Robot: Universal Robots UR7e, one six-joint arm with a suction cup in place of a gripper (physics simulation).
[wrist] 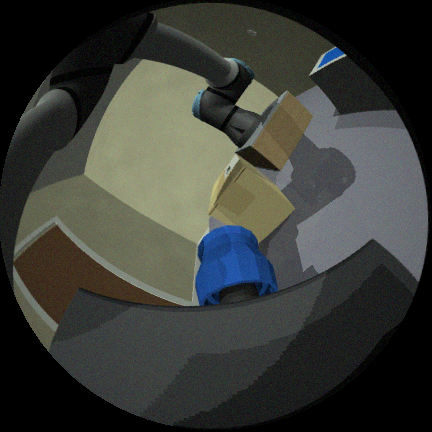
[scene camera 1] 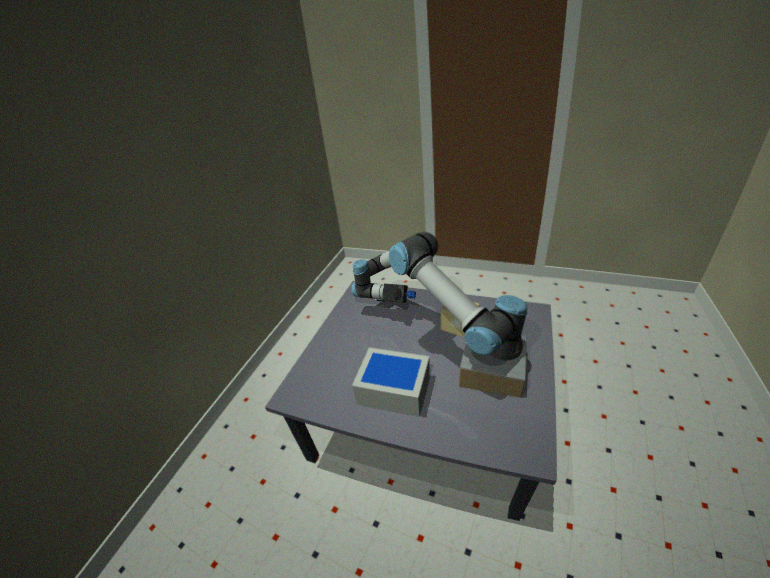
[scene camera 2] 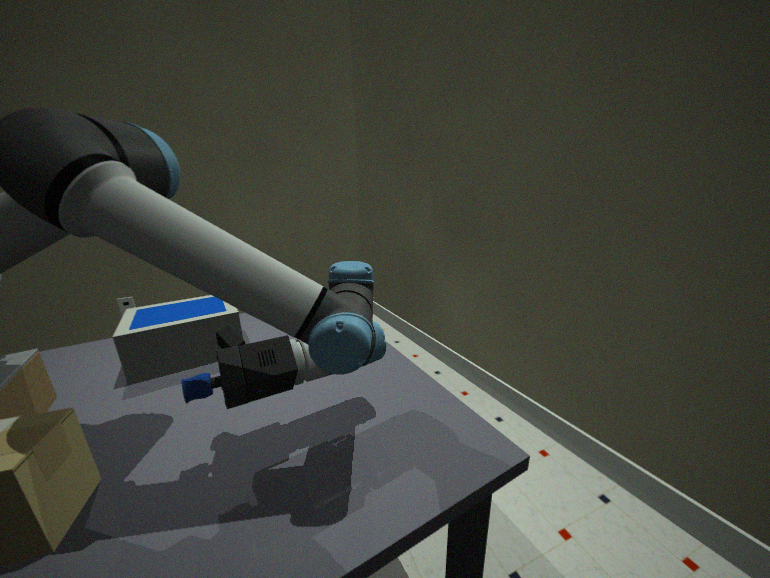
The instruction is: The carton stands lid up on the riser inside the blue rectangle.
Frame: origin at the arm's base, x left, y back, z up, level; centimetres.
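Seen in the pictures: hand, its tool point: [wrist: 227,251] [scene camera 1: 415,294] [scene camera 2: 184,390]; arm's base, origin of its link: [wrist: 250,131] [scene camera 1: 502,346].
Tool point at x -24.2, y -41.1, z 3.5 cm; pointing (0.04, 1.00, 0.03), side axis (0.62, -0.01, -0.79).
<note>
Offsets run from my tool point to a thing's top centre. Level surfaces: height alone.
The tan carton @[dx +3.6, dy +21.8, dz -1.2 cm] [scene camera 1: 450,321] [scene camera 2: 38,491] [wrist: 257,197] stands on the table beside the robot's base block, partly hidden by the arm in scene camera 1 and cut off at the left edge in scene camera 2. A pale mark shows on it; I cannot tell which face is the lid. The pale grey riser @[dx +45.1, dy +0.4, dz -2.2 cm] [scene camera 1: 386,400] [scene camera 2: 180,351] [wrist: 362,87] bears the blue rectangle @[dx +45.1, dy +0.4, dz -2.2 cm] [scene camera 1: 391,370] [scene camera 2: 180,312] [wrist: 332,57] on its top, with nothing on it. My gripper, a blue suction cup [scene camera 1: 411,294] [scene camera 2: 197,386] [wrist: 232,260], points sideways above the table, apart from the carton, holding nothing.
The robot's base stands on a brown block with a grey top [scene camera 1: 491,380] [scene camera 2: 29,386] [wrist: 286,131], close to the carton. The arm reaches over the grey-purple table @[dz -14.3 cm] [scene camera 1: 335,373] [scene camera 2: 398,497]. Walls [scene camera 1: 186,186] [scene camera 2: 559,186] stand beyond the table.
</note>
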